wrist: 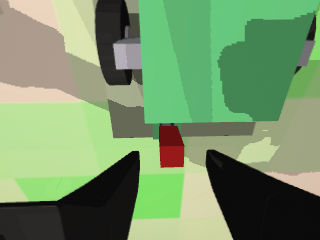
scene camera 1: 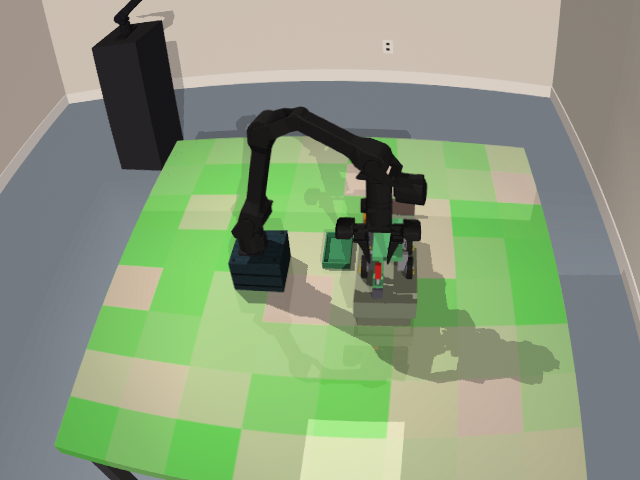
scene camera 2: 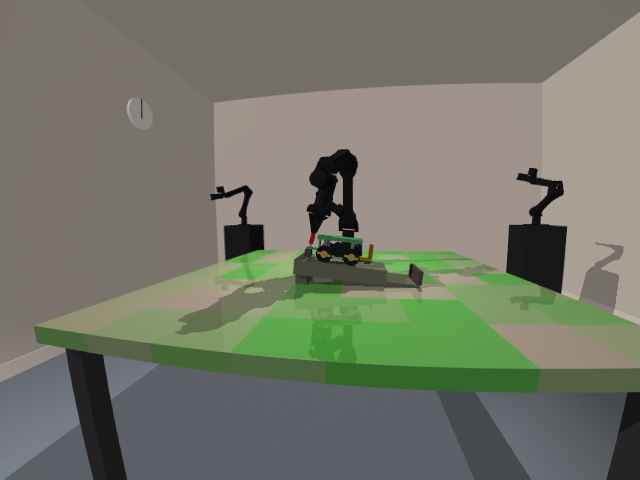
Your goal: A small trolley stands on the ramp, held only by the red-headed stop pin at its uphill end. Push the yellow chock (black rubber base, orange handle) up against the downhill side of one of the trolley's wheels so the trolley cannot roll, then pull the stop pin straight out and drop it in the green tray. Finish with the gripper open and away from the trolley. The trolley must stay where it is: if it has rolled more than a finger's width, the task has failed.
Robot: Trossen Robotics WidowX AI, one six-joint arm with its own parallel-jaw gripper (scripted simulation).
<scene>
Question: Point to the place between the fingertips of my gripper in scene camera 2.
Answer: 313,233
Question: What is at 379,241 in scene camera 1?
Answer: A trolley.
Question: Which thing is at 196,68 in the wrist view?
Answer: A trolley.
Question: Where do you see a red-headed stop pin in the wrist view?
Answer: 171,146
</scene>
